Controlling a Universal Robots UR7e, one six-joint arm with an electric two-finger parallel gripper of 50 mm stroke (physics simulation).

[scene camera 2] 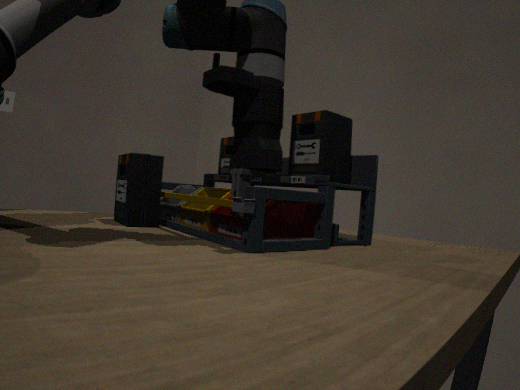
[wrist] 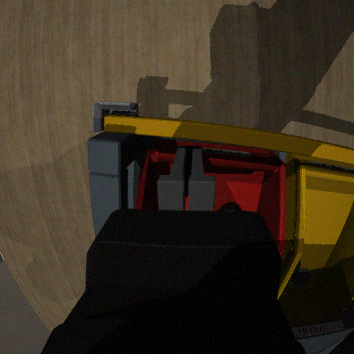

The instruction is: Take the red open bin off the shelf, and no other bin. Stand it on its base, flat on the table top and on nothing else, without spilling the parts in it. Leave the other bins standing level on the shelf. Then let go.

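Frame: origin at the arm's base, x up, y back, z right, level; metres.
Where they show: gripper, fingertip midpoint: [scene camera 2: 239, 215] [wrist: 189, 160].
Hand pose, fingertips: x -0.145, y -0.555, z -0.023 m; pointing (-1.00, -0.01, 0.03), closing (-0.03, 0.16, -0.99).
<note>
Things, the pixels of their top centre, and the offset from my fingertips. "spot": a spot on its surface instead.
- red open bin at its top centre: [wrist: 202, 284] [scene camera 2: 275, 191] dx +0.038, dy -0.078, dz -0.026 m
- shelf at a spot on its surface: [wrist: 105, 160] spot: dx +0.042, dy +0.005, dz +0.045 m
- yellow bar at its top centre: [scene camera 2: 183, 194] dx +0.022, dy +0.033, dz -0.132 m
- yellow bin at its top centre: [wrist: 330, 283] [scene camera 2: 234, 189] dx +0.038, dy -0.070, dz -0.138 m
- grey bin at a spot on its surface: [scene camera 2: 172, 213] spot: dx -0.018, dy +0.018, dz -0.219 m
- grey bracket at a spot on its surface: [wrist: 116, 107] [scene camera 2: 238, 200] spot: dx +0.023, dy +0.032, dz +0.048 m
- dark box at its top centre: [scene camera 2: 140, 154] dx +0.089, dy +0.088, dz -0.235 m
The red open bin [scene camera 2: 292, 220] [wrist: 245, 185] stands in the end bay of the shelf [scene camera 2: 256, 225] [wrist: 105, 160], behind a yellow bar [scene camera 2: 192, 198] [wrist: 210, 132] that crosses the front. My gripper [scene camera 2: 241, 192] [wrist: 189, 160] is shut with nothing between its fingers. In the wrist view its fingers point down over the red bin's front part, close behind the bar. Whether they touch the bin or the bar cannot be told. My gripper body hides the rear of the red bin, and the parts in it are hardly visible.
A yellow bin [scene camera 2: 195, 218] [wrist: 325, 195] stands beside the red one, with a grey bin [scene camera 2: 172, 213] beyond. A grey bracket [scene camera 2: 243, 206] [wrist: 116, 107] holds the bar's end. Dark boxes [scene camera 2: 321, 145] [scene camera 2: 226, 150] stand on the upper level; another dark box [scene camera 2: 139, 190] stands beside the shelf.
</note>
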